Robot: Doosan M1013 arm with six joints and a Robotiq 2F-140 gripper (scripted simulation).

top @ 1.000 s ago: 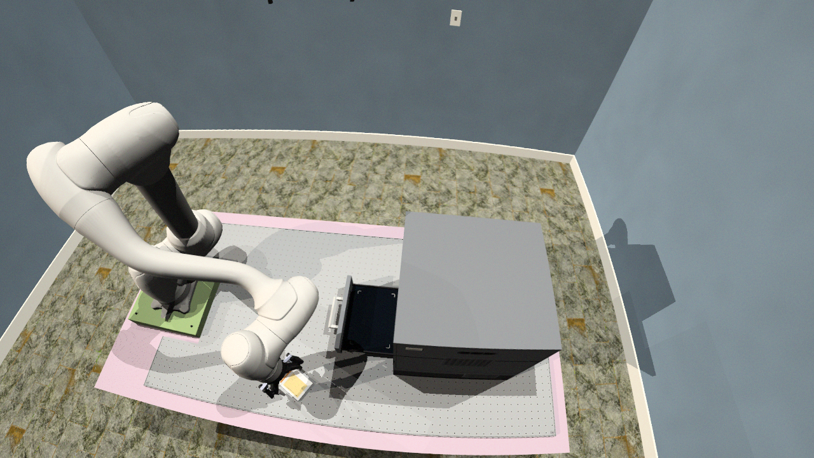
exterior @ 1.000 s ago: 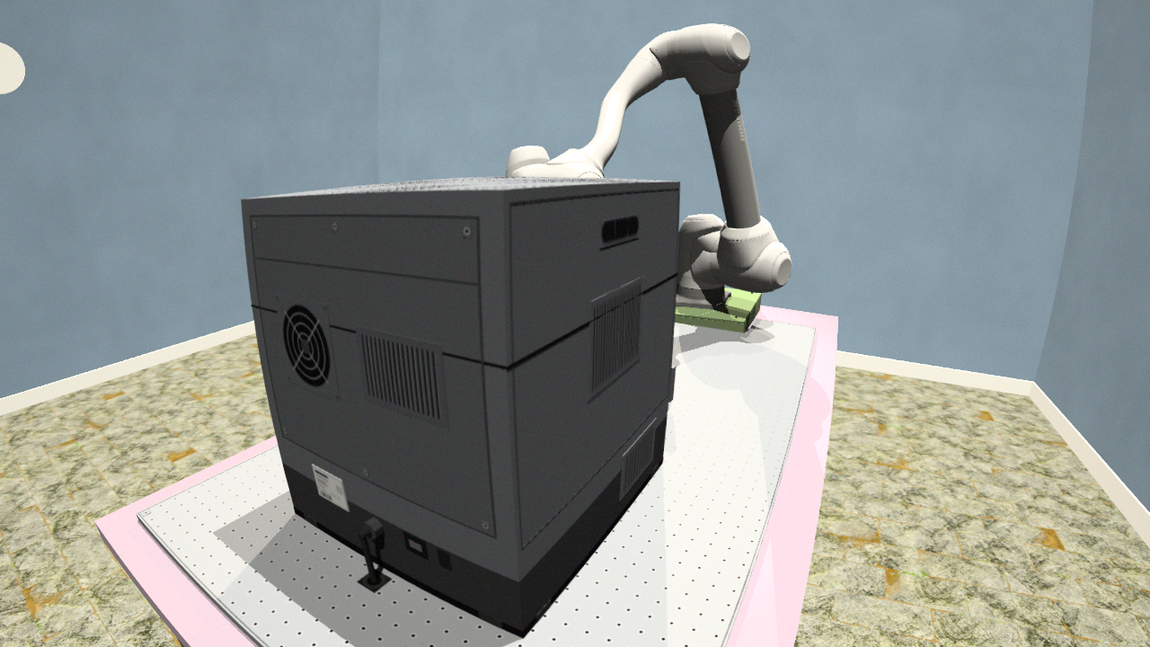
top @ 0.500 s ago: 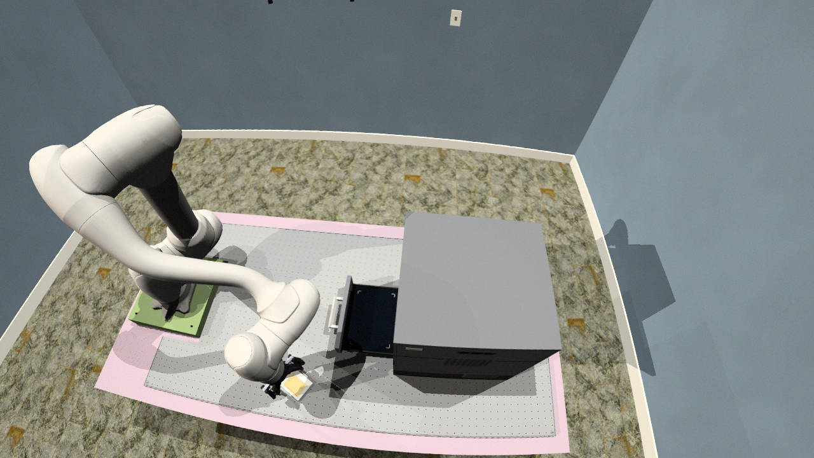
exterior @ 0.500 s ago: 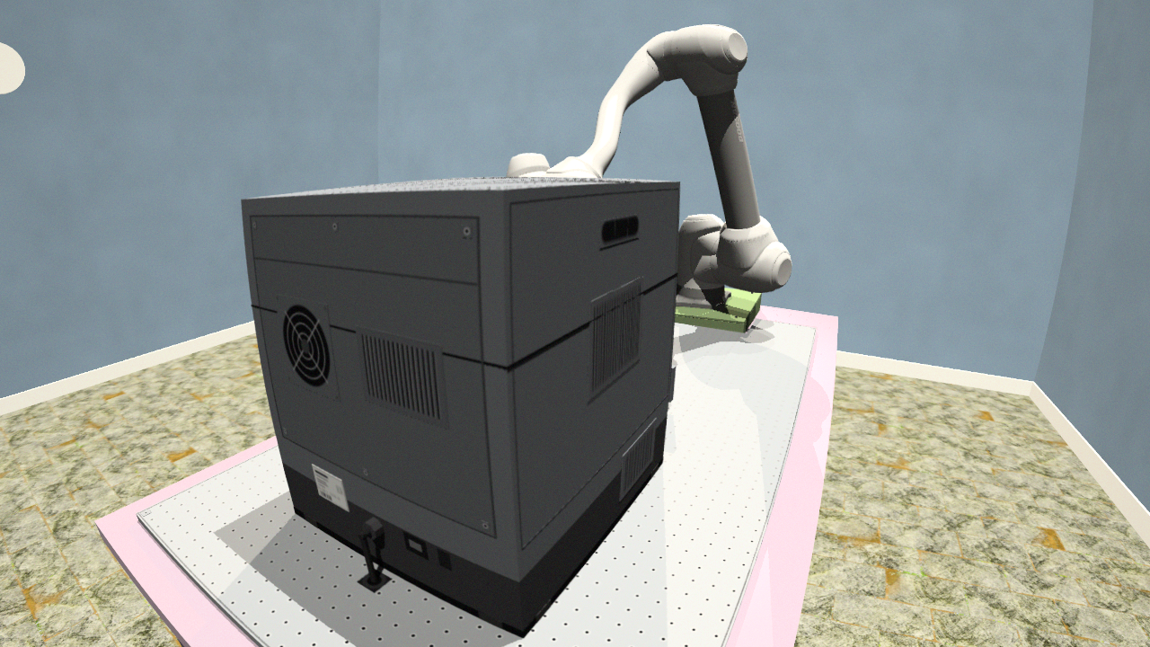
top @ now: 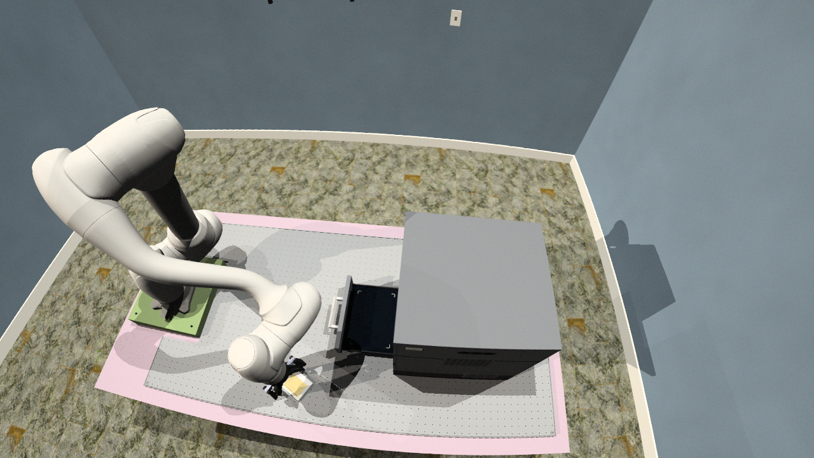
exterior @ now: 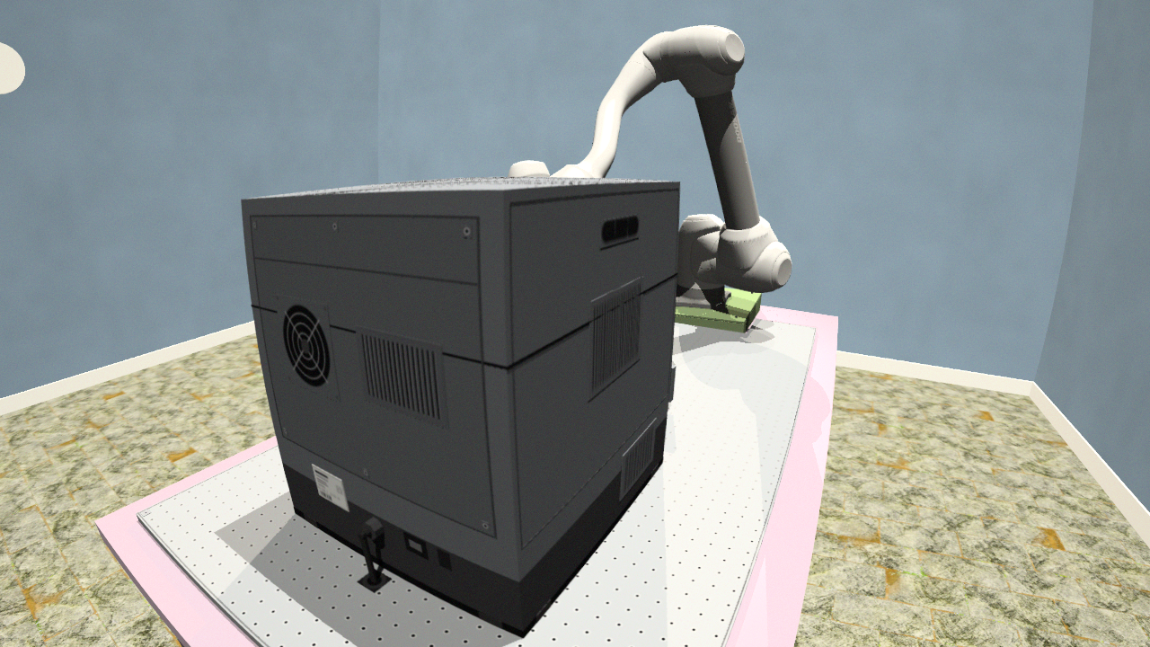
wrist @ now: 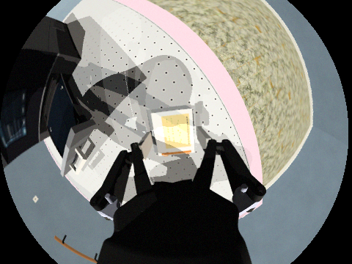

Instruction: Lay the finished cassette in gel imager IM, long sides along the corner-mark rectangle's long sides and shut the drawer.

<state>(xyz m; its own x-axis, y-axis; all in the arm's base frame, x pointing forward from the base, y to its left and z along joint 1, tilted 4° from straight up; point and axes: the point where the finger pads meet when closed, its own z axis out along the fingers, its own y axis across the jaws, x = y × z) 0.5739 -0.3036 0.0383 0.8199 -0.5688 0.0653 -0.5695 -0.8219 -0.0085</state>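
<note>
My gripper is now 1 cm past the cassette FINISHED and 3 cm above it.
</note>
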